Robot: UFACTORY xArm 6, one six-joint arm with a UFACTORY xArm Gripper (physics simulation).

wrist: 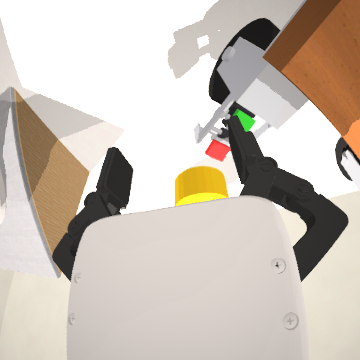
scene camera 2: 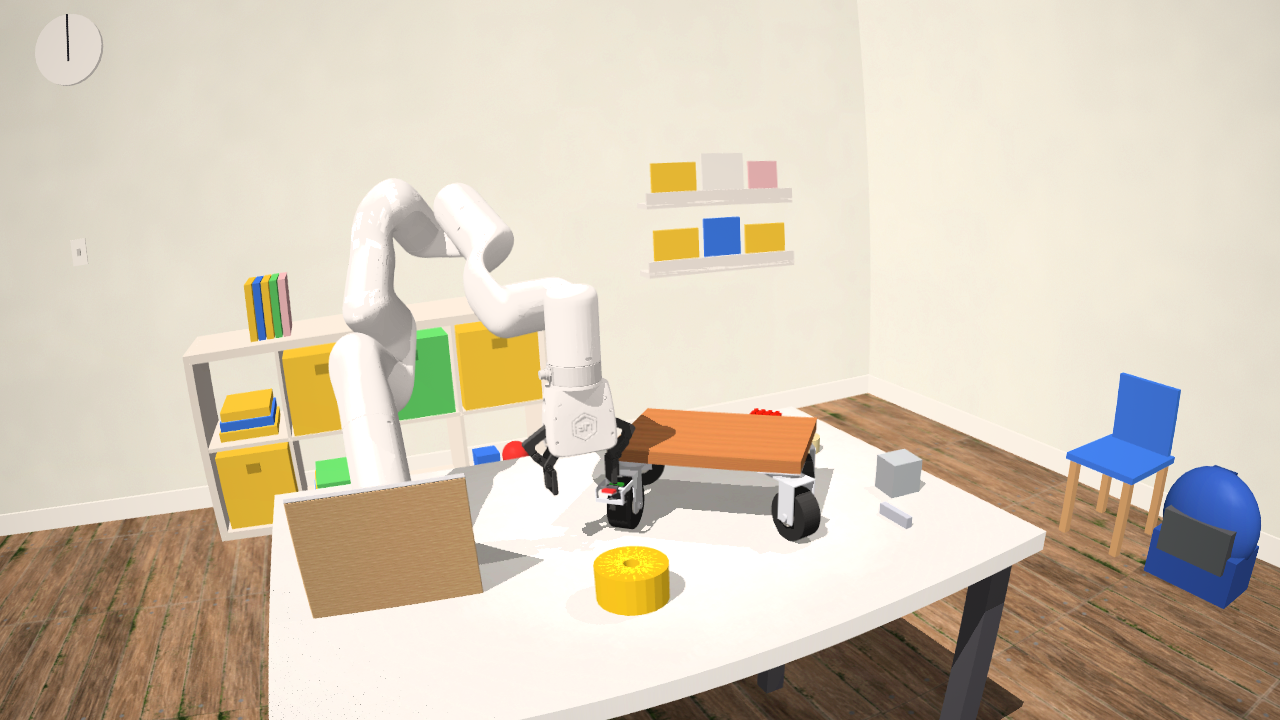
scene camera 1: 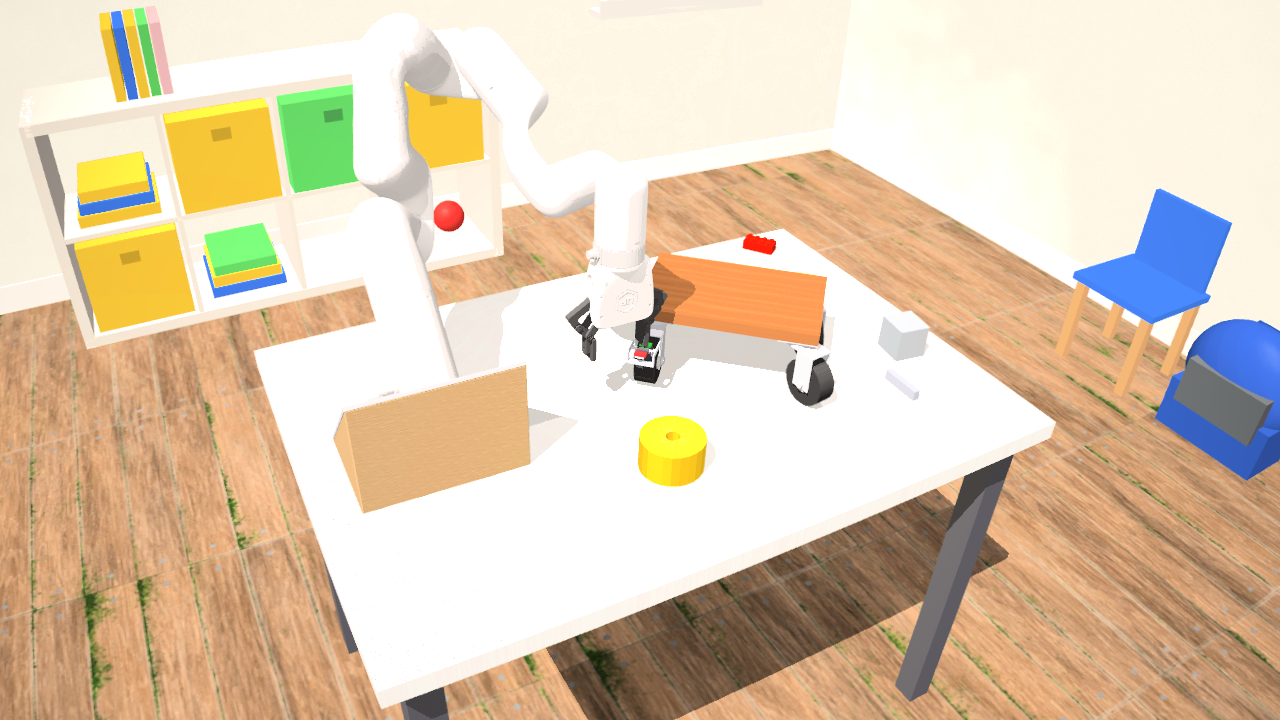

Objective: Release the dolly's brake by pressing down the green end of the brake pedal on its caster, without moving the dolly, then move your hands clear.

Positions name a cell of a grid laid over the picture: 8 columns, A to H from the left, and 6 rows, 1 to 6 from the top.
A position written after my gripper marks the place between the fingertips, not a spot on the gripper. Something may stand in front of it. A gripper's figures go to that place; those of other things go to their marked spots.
Labels:
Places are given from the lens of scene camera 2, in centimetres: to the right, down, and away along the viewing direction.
my gripper (scene camera 2: D5): -8, 19, 118
dolly (scene camera 2: E4): 21, 13, 121
yellow cylinder (scene camera 2: D5): -1, 28, 98
grey cube (scene camera 2: F4): 43, 19, 127
The marked spots on the dolly and the yellow cylinder are 35 cm apart.

